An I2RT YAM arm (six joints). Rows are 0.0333 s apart.
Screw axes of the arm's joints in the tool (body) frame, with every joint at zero. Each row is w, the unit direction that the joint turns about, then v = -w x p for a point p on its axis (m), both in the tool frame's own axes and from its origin. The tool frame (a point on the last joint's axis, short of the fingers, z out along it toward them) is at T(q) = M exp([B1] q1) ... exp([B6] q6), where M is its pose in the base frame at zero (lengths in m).
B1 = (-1, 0, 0, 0, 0.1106, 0)
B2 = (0, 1, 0, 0.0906, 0, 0.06)
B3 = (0, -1, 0, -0.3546, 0, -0.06)
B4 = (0, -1, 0, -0.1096, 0, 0)
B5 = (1, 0, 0, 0, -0.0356, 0)
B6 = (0, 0, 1, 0, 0, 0)
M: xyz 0.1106 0 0.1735 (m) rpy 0 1.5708 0 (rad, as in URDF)
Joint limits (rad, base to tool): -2.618..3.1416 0..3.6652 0..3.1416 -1.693..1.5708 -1.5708..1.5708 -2.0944..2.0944
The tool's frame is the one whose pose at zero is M.
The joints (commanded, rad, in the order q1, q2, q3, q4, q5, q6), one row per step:
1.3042, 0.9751, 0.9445, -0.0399, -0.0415, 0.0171
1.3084, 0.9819, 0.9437, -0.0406, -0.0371, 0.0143
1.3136, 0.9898, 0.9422, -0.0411, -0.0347, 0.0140
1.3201, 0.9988, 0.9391, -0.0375, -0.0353, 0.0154
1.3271, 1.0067, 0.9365, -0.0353, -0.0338, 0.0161
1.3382, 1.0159, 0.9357, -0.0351, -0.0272, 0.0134
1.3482, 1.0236, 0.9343, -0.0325, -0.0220, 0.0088
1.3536, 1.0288, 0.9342, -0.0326, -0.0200, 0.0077
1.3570, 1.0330, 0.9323, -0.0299, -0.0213, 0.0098
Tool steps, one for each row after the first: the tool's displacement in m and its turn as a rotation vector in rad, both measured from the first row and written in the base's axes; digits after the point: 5 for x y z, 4 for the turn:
-0.00030, 0.00196, -0.00178, -0.0087, -0.0009, 0.0000
-0.00084, 0.00429, -0.00404, -0.0184, 0.0012, 0.0029
-0.00171, 0.00706, -0.00667, -0.0263, 0.0047, 0.0099
-0.00273, 0.00950, -0.00906, -0.0343, 0.0072, 0.0153
-0.00451, 0.01235, -0.01133, -0.0445, 0.0062, 0.0201
-0.00622, 0.01480, -0.01324, -0.0520, 0.0025, 0.0254
-0.00714, 0.01633, -0.01444, -0.0575, 0.0024, 0.0289
-0.00775, 0.01761, -0.01576, -0.0604, 0.0052, 0.0334

